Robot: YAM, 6 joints.
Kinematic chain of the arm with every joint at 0, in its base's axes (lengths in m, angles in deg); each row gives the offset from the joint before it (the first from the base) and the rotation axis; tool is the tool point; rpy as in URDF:
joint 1: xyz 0 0 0.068 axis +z
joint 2: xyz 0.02 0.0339 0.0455 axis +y
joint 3: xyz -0.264 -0.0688 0 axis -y
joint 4: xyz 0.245 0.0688 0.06 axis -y
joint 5: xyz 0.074 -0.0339 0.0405 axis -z
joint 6: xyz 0.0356 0 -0.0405 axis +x
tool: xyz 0 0 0 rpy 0 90 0
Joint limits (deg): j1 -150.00..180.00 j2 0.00..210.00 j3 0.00..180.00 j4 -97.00..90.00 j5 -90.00..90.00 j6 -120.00..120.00
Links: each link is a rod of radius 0.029 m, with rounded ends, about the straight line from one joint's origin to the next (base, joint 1, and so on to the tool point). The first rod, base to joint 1, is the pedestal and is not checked.
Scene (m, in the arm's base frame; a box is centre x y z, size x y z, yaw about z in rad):
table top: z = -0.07
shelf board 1: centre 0.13 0.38 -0 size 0.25 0.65 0.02 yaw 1.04
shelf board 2: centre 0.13 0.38 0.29 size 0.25 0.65 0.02 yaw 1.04
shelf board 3: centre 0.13 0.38 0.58 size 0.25 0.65 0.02 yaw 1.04
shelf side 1: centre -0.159 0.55 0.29 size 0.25 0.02 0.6 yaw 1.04
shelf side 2: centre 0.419 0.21 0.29 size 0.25 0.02 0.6 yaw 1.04
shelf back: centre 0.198 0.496 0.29 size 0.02 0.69 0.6 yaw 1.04
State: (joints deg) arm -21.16 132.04 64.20 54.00 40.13 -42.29
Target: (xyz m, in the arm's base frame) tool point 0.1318 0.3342 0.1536
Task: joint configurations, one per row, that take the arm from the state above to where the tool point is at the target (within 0.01 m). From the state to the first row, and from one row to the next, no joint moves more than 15 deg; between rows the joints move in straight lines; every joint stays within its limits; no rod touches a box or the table.
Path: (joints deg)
1: -11.27 126.72 51.86 55.29 45.10 -42.41
2: -1.38 121.39 39.53 56.59 50.08 -42.52
3: 8.51 116.07 27.19 57.88 55.05 -42.64
4: 20.66 110.54 29.95 51.50 57.42 -41.49
5: 32.81 105.02 32.70 45.12 59.78 -40.35
6: 44.96 99.49 35.46 38.74 62.15 -39.21
7: 57.12 93.97 38.22 32.36 64.52 -38.07
8: 64.47 100.73 40.30 44.63 50.26 -40.18
9: 71.82 107.49 42.38 56.89 36.01 -42.29

